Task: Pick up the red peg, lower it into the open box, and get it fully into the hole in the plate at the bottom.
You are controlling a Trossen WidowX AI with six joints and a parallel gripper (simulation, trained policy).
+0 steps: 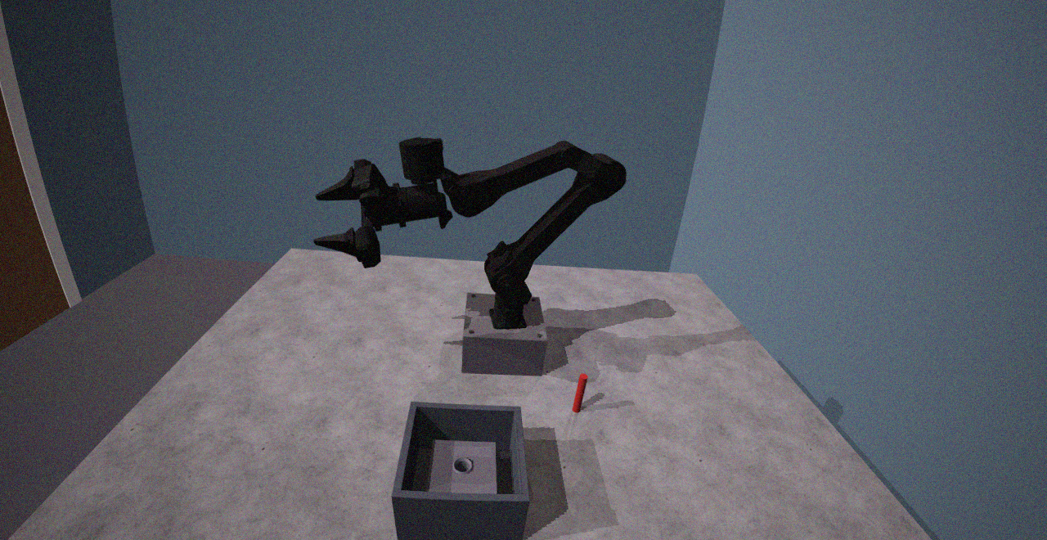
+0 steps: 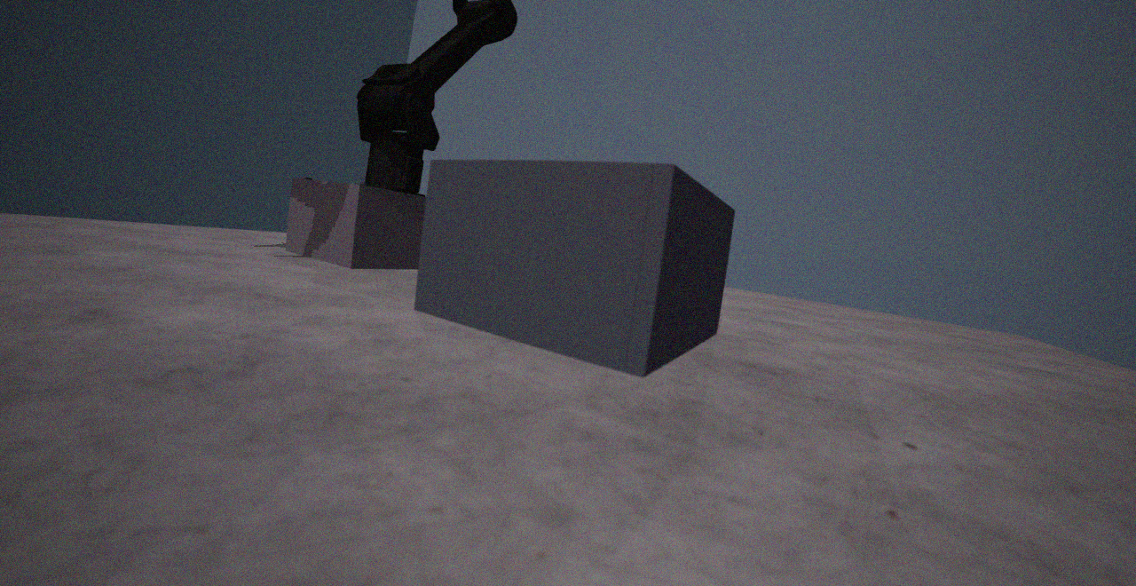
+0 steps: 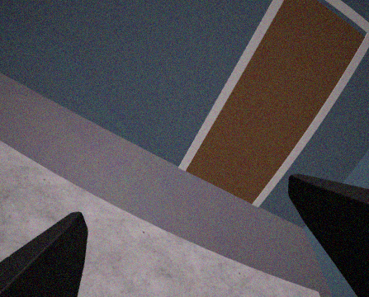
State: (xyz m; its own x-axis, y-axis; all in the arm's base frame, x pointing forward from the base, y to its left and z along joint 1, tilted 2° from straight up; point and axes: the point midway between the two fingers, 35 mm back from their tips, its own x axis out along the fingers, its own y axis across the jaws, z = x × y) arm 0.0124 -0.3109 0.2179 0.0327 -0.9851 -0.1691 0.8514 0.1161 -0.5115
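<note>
Now: gripper tip 44 cm to the right of the red peg, 26 cm above it and 16 cm short of it. Also, from my gripper tip: pale plate (30 cm ahead, 26 cm below, 22 cm to the left); then grey box (30 cm ahead, 27 cm below, 22 cm to the left).
</note>
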